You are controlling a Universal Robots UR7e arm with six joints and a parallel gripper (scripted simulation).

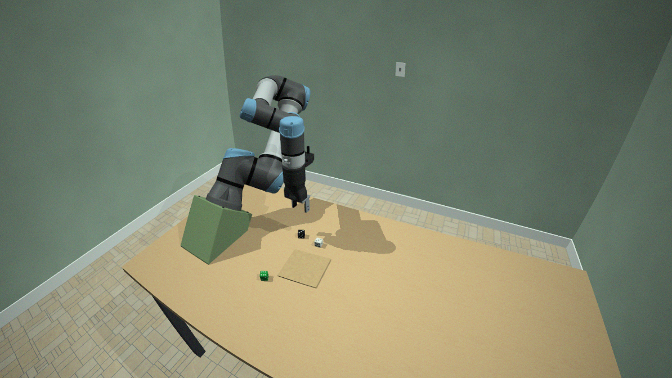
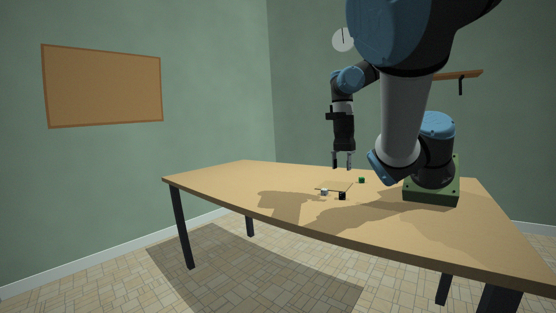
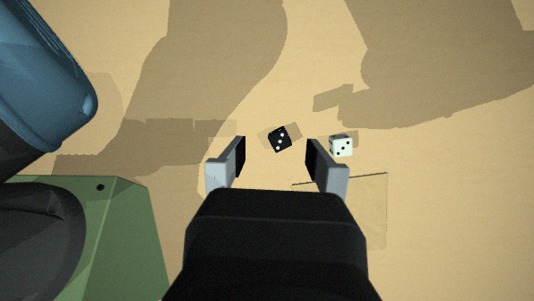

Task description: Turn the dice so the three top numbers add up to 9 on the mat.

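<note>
My gripper is now 12 cm above the black die, 2 cm to the left of it and 1 cm short of it. Round my hand: white die (12 cm below, 9 cm ahead, 3 cm to the right); then green die (26 cm to the right, 12 cm below, 2 cm ahead); then tan mat (15 cm to the right, 14 cm below, 11 cm ahead).
</note>
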